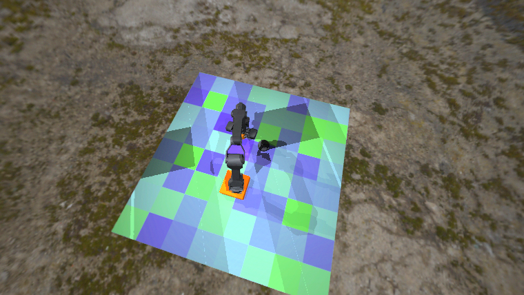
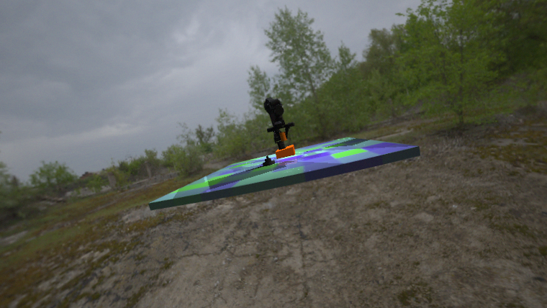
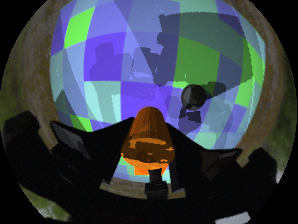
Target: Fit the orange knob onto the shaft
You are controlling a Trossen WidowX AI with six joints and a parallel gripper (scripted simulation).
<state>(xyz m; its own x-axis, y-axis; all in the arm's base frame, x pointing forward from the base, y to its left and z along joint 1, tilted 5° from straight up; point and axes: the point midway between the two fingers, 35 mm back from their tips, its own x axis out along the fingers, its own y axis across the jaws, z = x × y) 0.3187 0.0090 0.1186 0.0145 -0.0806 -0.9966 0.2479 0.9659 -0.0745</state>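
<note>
My gripper tip is now 140 mm to the left of the round pedestal and 110 mm above it. Round my gripper tip: orange knob: 20 mm above.
</note>
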